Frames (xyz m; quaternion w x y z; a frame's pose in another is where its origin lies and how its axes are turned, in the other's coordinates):
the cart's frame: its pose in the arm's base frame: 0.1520 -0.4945 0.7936 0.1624 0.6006 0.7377 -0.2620
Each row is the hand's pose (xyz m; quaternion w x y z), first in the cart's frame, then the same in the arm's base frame.
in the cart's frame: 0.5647 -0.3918 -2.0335 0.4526 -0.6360 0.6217 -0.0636
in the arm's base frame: -0.2033 1.0854 2.2026 0.0198 -0.2845 -0.6397 -0.7137
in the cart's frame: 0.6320 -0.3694 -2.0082 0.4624 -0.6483 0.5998 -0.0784
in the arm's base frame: -0.1986 1.1277 2.1405 0.0014 0.2718 0.6555 0.7046
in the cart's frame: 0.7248 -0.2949 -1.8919 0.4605 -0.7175 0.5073 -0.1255
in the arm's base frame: -0.1560 1.1449 1.9806 0.0986 0.2004 0.6855 0.6930
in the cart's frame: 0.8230 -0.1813 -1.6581 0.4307 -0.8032 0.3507 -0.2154
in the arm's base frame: -0.0854 1.1036 1.7151 0.2372 0.0612 0.7145 0.6553
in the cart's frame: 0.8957 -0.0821 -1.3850 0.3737 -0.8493 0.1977 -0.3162
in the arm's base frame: -0.0259 1.0170 1.4346 0.3421 -0.0949 0.7202 0.5960
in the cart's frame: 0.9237 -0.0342 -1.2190 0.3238 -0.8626 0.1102 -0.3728
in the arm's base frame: 0.0018 0.9497 1.2754 0.3917 -0.1918 0.7067 0.5572
